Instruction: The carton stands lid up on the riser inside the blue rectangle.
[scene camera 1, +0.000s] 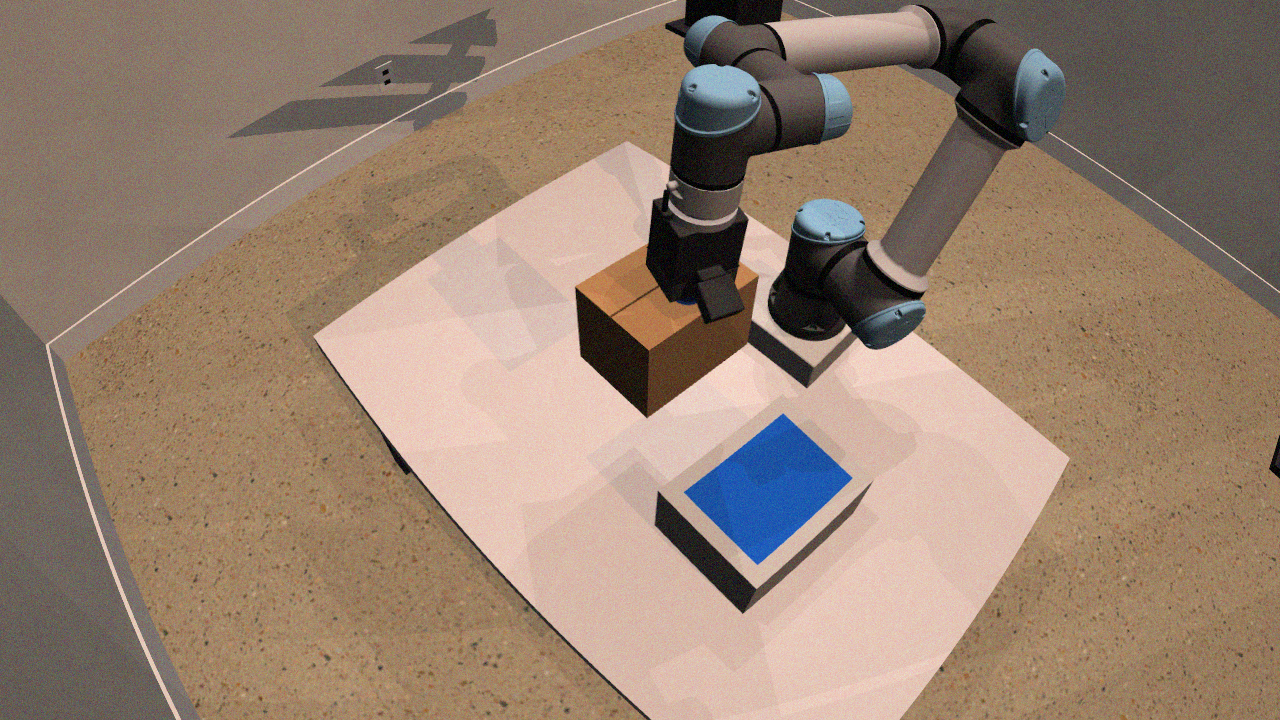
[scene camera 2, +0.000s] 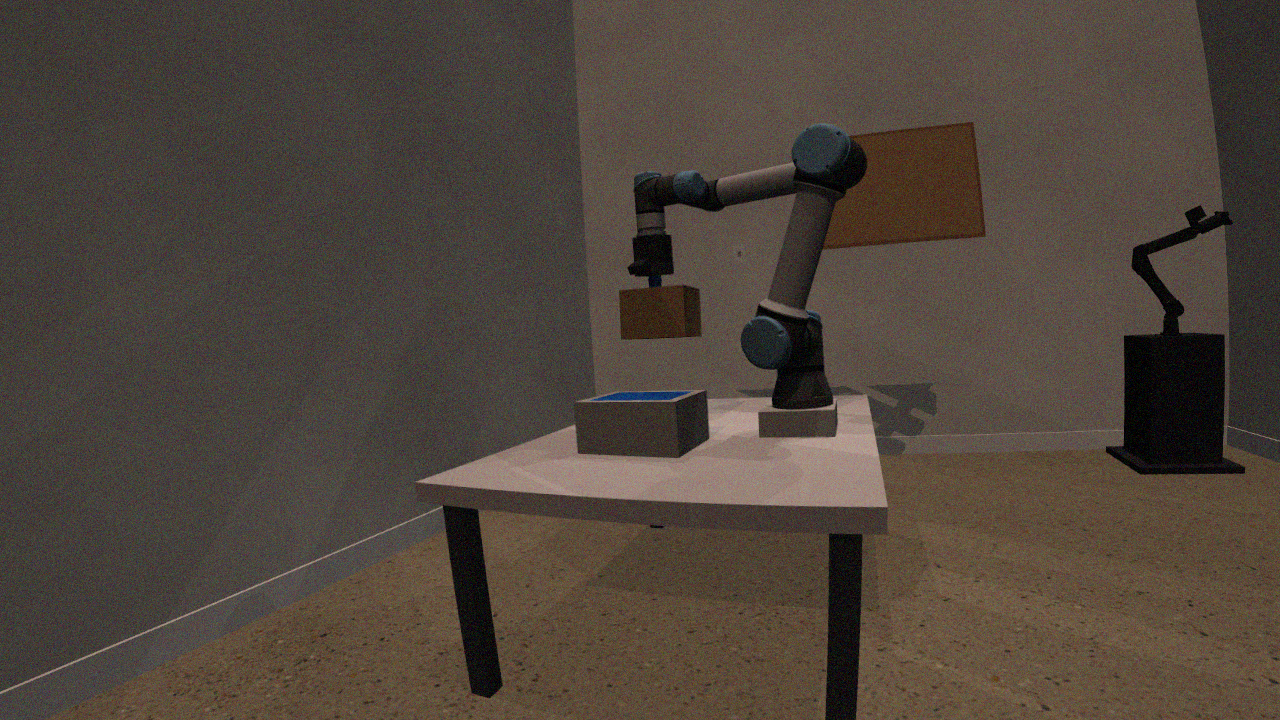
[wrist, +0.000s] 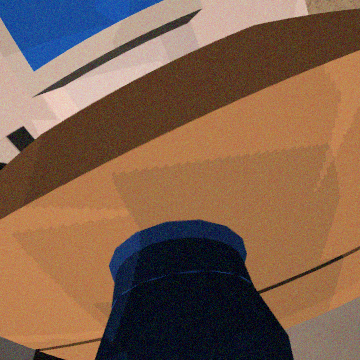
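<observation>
My gripper, a dark blue suction cup, is on the top face of the brown carton. The carton hangs from the cup, level, with its seamed lid facing up. In the scene camera 2 view it is in the air, clearly higher than the riser. The grey riser stands on the table, with the blue rectangle on its top. The carton is off to one side of the riser, apart from it. Its underside is hidden.
The pale table bears the riser and the arm's grey base block, which is near the carton in the scene camera 1 view. A second, black arm stands on a black cabinet away from the table. A brown board hangs on the wall.
</observation>
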